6 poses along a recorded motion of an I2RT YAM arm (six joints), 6.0 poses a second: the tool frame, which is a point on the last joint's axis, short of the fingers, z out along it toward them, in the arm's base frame.
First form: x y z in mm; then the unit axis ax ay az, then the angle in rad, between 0 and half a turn.
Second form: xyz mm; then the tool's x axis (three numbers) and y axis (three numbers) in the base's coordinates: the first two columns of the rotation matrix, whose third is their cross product. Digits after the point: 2 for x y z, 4 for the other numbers.
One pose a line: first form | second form
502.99 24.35 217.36 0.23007 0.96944 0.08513 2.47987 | 502.99 24.35 217.36 -0.6942 0.4513 -0.5607 0.3467 0.8923 0.2890
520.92 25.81 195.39 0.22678 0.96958 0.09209 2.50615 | 520.92 25.81 195.39 -0.7120 0.4515 -0.5378 0.3422 0.8919 0.2958
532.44 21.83 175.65 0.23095 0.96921 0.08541 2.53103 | 532.44 21.83 175.65 -0.7223 0.4562 -0.5198 0.3583 0.8897 0.2830
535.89 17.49 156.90 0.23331 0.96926 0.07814 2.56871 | 535.89 17.49 156.90 -0.7402 0.4585 -0.4918 0.3738 0.8886 0.2659
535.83 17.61 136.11 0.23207 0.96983 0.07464 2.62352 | 535.83 17.61 136.11 -0.7681 0.4576 -0.4479 0.3836 0.8889 0.2502
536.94 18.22 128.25 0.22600 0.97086 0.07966 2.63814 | 536.94 18.22 128.25 -0.7801 0.4500 -0.4346 0.3732 0.8923 0.2541
